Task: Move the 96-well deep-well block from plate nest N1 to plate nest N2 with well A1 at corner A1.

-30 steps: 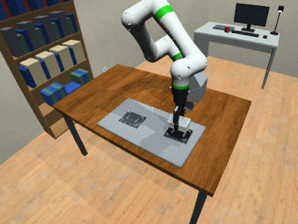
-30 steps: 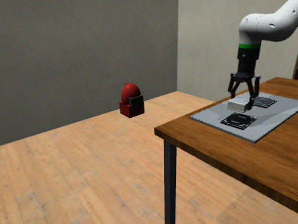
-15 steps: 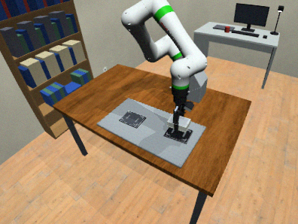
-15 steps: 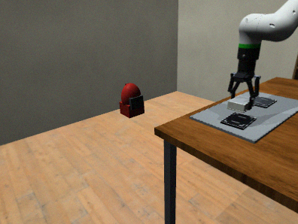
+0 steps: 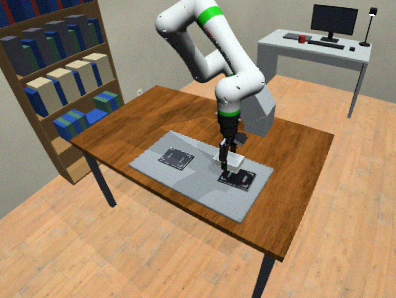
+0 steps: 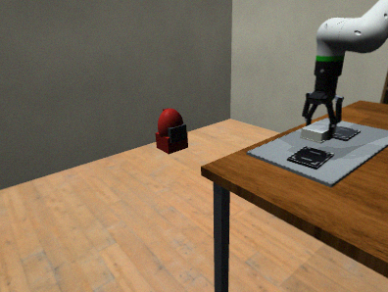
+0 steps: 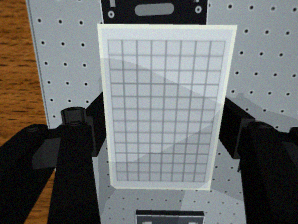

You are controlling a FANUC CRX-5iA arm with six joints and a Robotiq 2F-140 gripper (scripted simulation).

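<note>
My hand is 31 cm to the left of the plate nest N2, 10 cm above it and 1 cm short of it. Also, from my hand: white 96-well deep-well block 1 cm below; A1 corner mark 38 cm to the right, 10 cm below, 5 cm behind.
</note>
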